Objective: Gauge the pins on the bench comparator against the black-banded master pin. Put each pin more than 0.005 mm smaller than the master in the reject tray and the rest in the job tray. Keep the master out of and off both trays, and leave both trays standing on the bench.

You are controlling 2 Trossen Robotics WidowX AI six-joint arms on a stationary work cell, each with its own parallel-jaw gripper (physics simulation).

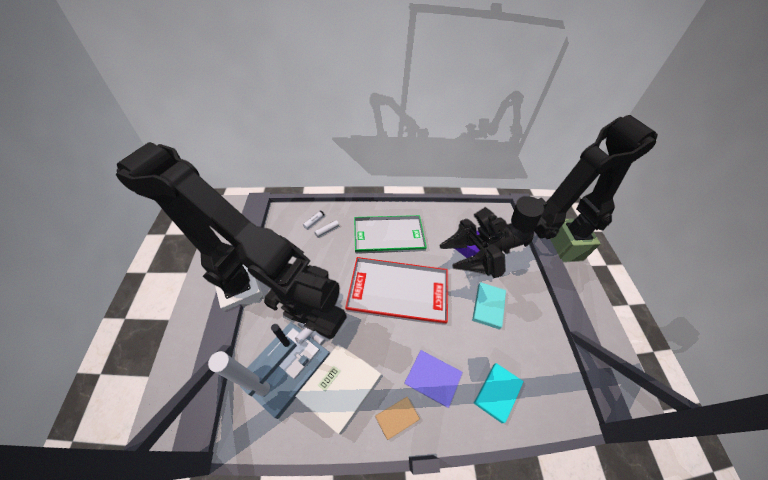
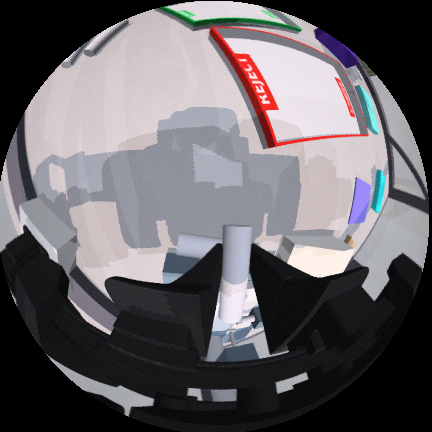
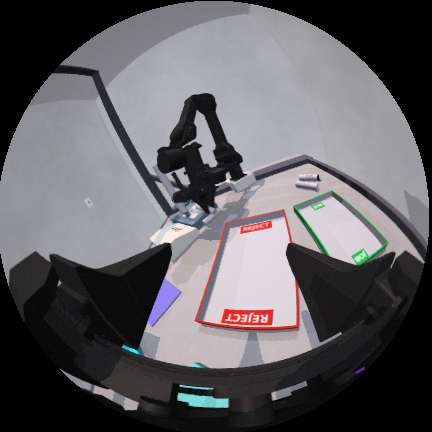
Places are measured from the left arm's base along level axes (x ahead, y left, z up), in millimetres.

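Pixels of known places: left gripper, fingertip midpoint: (image 1: 315, 325) (image 2: 234, 248) (image 3: 210, 211); right gripper, fingertip midpoint: (image 1: 445, 256) (image 3: 230, 249); left arm's base, link origin: (image 1: 235, 284) (image 3: 237, 176); right arm's base, link origin: (image 1: 579, 231).
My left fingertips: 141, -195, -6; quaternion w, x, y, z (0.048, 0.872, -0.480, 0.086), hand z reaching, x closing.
Observation:
Ahead of a thing's pixels: the offset from my left fingertips to its middle, as dx, dy, dz. "spot": to the spot under its first point.
My left gripper (image 2: 234, 248) is shut on a plain pale pin @(-16, -7, +12) (image 2: 236, 272), held upright above the comparator @(-61, -103, +93) (image 1: 276, 403) (image 2: 175, 270). Another pale cylinder @(-14, -1, -22) (image 2: 197, 245) lies at the comparator; whether it is a pin is unclear. The readout box @(spot: -7, -181, +18) (image 1: 346, 399) (image 3: 172, 239) adjoins it; its digits are too small to read surely. The black-banded master pin @(+126, +332, -22) (image 1: 313, 219) (image 3: 309, 177) lies beside a plain pin @(+147, +279, -22) (image 1: 326, 228) (image 3: 306, 185), left of the green job tray @(+306, +175, -23) (image 1: 389, 233) (image 3: 340, 225). The red reject tray @(+232, -3, -22) (image 1: 399, 290) (image 2: 310, 90) (image 3: 255, 275) stands nearer. Both are empty. My right gripper (image 1: 448, 255) (image 3: 230, 249) is open and empty.
A dark purple block @(+502, +2, -8) (image 1: 467, 250) lies under my right gripper. A teal block @(+420, -159, -23) (image 1: 489, 305), a cyan block @(+294, -336, -24) (image 1: 499, 393), a violet block @(+186, -231, -30) (image 1: 433, 378) and an orange block @(+70, -260, -26) (image 1: 398, 417) lie at the right and front. A tall grey post @(spot: -145, -90, +173) (image 1: 237, 373) rises at the comparator.

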